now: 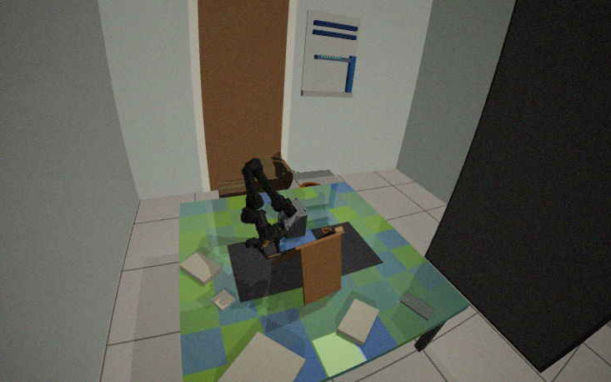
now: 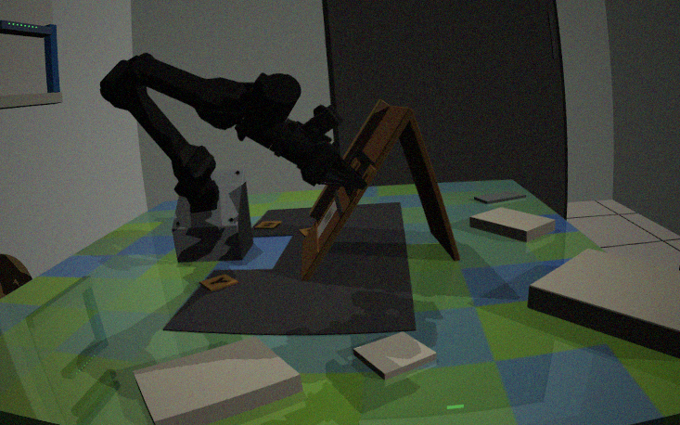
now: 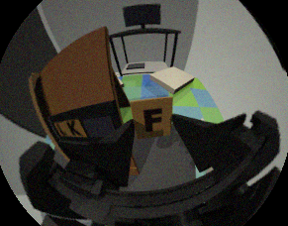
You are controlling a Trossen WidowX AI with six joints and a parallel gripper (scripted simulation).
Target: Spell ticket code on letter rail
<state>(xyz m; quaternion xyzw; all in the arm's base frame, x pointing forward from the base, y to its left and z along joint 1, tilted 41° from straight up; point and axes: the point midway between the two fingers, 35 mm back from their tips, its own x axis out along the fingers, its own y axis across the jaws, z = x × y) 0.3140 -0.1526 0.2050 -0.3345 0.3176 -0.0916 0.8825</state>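
My gripper tip is 10 mm past the orange letter tile marked l and 210 mm to the right of it. Also, from my gripper tip: dark mat 140 mm behind, 230 mm to the left, 170 mm below; white ticket 70 mm behind, 160 mm to the left, 90 mm below; orange letter tile marked f right at my gripper tip.
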